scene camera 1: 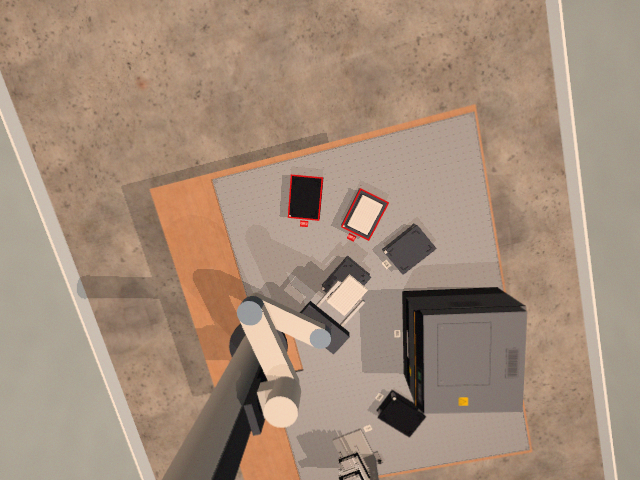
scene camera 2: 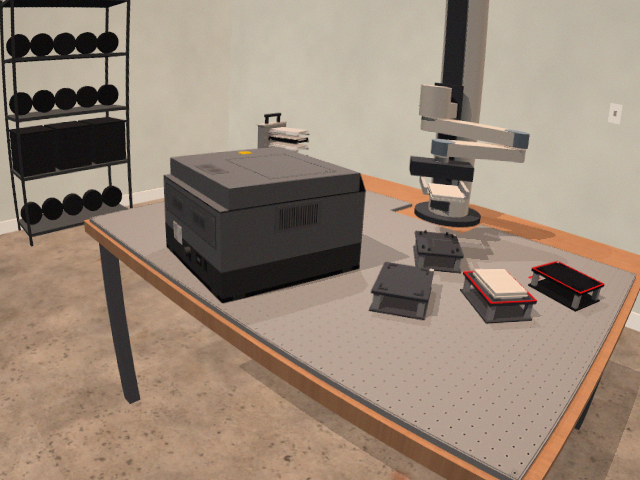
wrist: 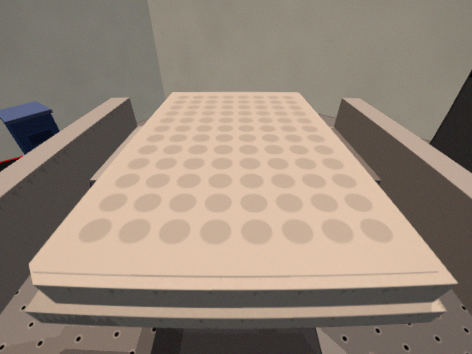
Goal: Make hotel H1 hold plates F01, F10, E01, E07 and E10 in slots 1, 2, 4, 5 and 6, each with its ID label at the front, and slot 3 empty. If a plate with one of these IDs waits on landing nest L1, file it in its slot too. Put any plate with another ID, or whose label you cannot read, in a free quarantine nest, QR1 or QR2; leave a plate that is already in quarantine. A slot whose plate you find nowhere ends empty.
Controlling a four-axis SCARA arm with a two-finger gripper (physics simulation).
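My gripper (scene camera 1: pixel 347 296) (scene camera 2: pixel 446 191) (wrist: pixel 235 116) is shut on a white plate with round wells, held level between the long fingers. In scene camera 1 it is beside and partly over a dark nest with small pegs (scene camera 1: pixel 345 272) (scene camera 2: pixel 438 245). No ID label is readable on the held plate. A white plate (scene camera 1: pixel 365 214) (scene camera 2: pixel 498 282) lies on one red-rimmed quarantine nest (scene camera 1: pixel 364 236). The other quarantine nest (scene camera 1: pixel 305 197) (scene camera 2: pixel 568 276) is empty. The hotel (scene camera 2: pixel 264 135) holds several plates (scene camera 2: pixel 289 131); its slots and labels are not readable.
A large grey instrument (scene camera 1: pixel 464 356) (scene camera 2: pixel 289 222) stands on the table. A low dark nest (scene camera 1: pixel 409 248) (scene camera 2: pixel 402 281) stands near it, empty. A black nest (scene camera 1: pixel 401 413) stands between instrument and hotel. A blue object (wrist: pixel 31 125) shows at the left of the wrist view.
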